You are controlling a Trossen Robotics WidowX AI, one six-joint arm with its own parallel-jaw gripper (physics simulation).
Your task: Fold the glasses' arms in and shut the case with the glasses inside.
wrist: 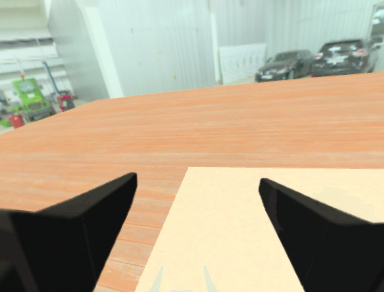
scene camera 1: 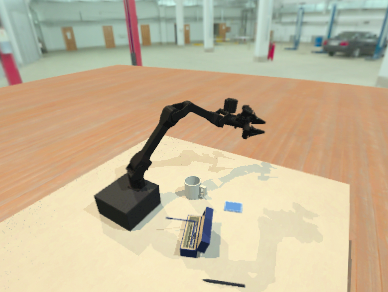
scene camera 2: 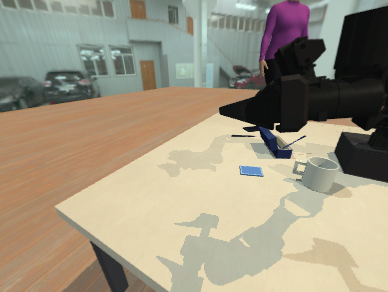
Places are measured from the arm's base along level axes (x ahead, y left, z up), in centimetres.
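Pixels of known places: gripper, between the fingertips: (wrist: 199, 181) (scene camera 1: 265, 127) (scene camera 2: 222, 110); arm's base, origin of its link: (scene camera 1: 137, 185) (scene camera 2: 382, 147).
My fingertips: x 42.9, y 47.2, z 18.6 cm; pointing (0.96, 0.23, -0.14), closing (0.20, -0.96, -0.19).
Note:
For each thing: its top centre in the pictures, then the offset to it from my fingertips. "spot": a spot on its surface instead. Level surfaces: height alone.
- white mug, a spot on its surface: (scene camera 2: 320, 175) spot: dx -23.5, dy -26.2, dz -23.0 cm
- blue card, centre of its top: (scene camera 2: 251, 170) (scene camera 1: 233, 206) dx -3.5, dy -29.0, dz -28.5 cm
- black pen, centre of its top: (scene camera 1: 222, 281) (scene camera 2: 243, 135) dx +6.6, dy -63.6, dz -28.1 cm
- pale tabletop, height of its surface: dz -29.1 cm
A navy glasses case (scene camera 1: 189, 253) (scene camera 2: 284, 154) stands on the table with its lid (scene camera 1: 206, 231) (scene camera 2: 268, 138) upright and open. The glasses (scene camera 1: 191, 235) lie in its pale inside. A thin blue glasses arm (scene camera 1: 177, 218) (scene camera 2: 296, 141) sticks out over the case's side opposite the lid. A fainter thin line beside it, perhaps the second arm, is too fine to tell. My gripper (scene camera 1: 264, 127) (wrist: 199, 181) is open and empty, high above the table and far from the case. The case does not show in the wrist view.
A white mug (scene camera 1: 192, 188) (scene camera 2: 320, 175) stands near the case and the arm's base (scene camera 1: 127, 202). A blue card (scene camera 1: 233, 206) (scene camera 2: 251, 171) lies on the lid side of the case. A black pen (scene camera 1: 223, 283) (scene camera 2: 243, 136) lies beyond the case's end. The pale tabletop (scene camera 1: 320, 200) (wrist: 210, 225) has a straight edge.

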